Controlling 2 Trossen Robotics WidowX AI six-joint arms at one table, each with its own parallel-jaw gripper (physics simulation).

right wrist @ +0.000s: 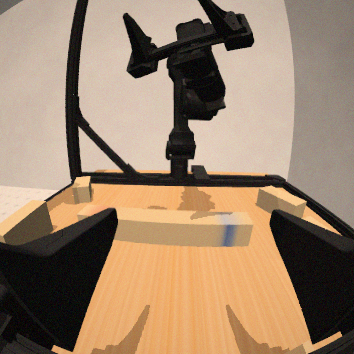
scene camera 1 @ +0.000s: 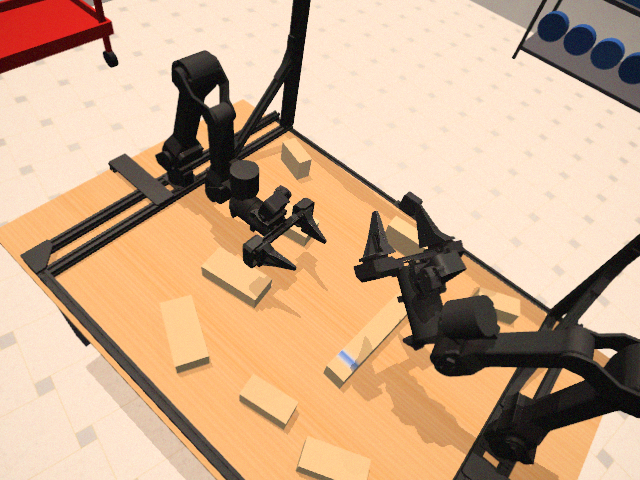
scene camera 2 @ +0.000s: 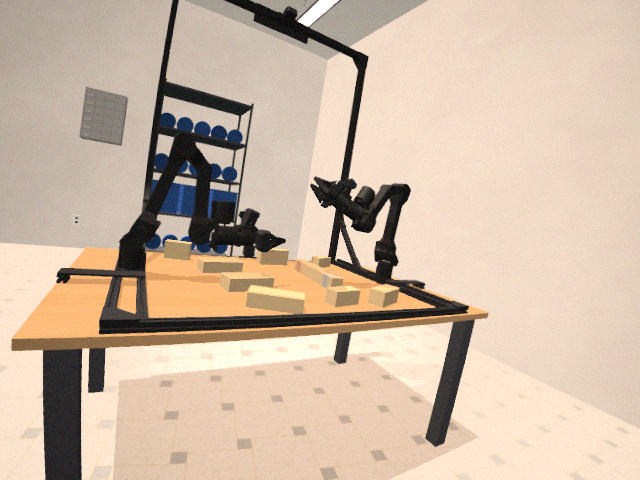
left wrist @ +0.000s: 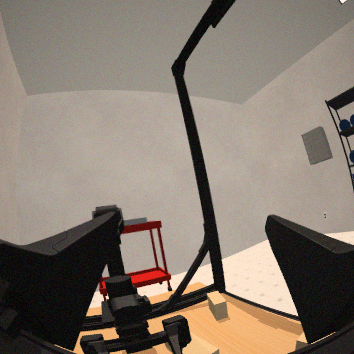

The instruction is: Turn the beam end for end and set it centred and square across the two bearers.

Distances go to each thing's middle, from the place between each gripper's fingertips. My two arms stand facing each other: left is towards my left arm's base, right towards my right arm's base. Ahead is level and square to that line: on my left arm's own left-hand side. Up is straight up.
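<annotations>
There is the beam (scene camera 1: 357, 351), and my right gripper is 12 cm above it, 4 cm past it and 18 cm to the right of it.
As for my left hand, the beam is 33 cm below it and 7 cm to the left of it.
</annotations>
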